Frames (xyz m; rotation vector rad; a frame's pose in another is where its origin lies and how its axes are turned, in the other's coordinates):
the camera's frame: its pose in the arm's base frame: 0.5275 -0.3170 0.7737 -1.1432 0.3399 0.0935
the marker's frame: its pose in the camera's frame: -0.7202 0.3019 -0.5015 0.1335 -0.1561 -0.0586
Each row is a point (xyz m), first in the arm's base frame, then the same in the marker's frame.
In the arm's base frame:
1: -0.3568 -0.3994 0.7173
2: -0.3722 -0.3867 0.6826
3: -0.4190 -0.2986 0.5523
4: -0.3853 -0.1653 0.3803
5: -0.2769 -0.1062 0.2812
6: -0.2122 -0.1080 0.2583
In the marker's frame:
1: -0.0512 -0.0445 0.2330
2: -0.0595 -0.0063 0.2241
3: -0.0796 0.1565 0.2262
4: -0.0123 0.3646 0.2522
5: 0.1137 0.4601 0.2605
6: 0.1815 0.4673 0.2531

